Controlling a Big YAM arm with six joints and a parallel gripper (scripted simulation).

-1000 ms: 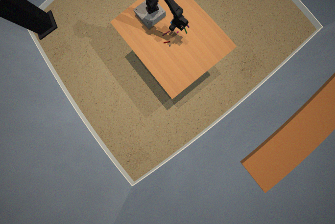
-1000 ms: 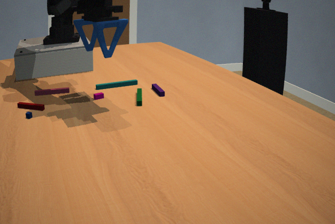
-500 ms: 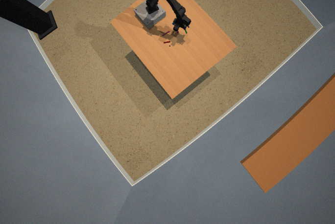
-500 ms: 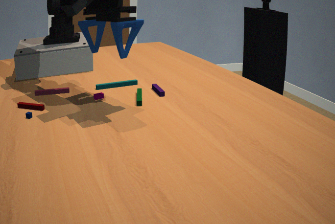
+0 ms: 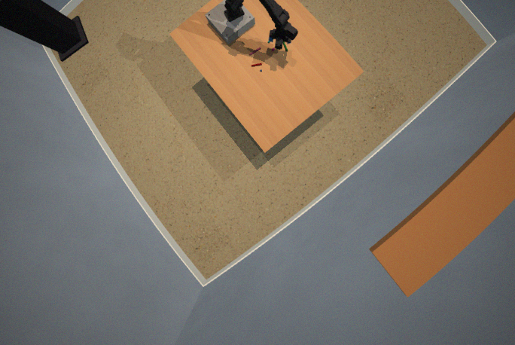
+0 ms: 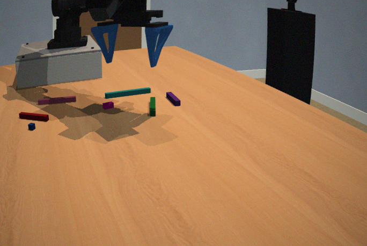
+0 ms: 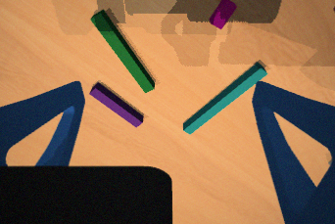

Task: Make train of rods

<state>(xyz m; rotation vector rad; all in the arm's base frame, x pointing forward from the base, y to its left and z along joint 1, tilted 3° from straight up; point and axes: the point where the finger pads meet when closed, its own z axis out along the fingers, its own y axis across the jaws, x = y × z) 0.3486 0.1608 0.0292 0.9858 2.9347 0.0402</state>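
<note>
My hand is 9 cm above the green rod, 4 cm to the right of it and 1 cm short of it. From my hand the other things lie so: turquoise rod: 9 cm below, 9 cm behind; then magenta rod: 9 cm below, 4 cm to the right, 1 cm behind; then purple rod: 9 cm to the left, 9 cm below, 3 cm behind.
</note>
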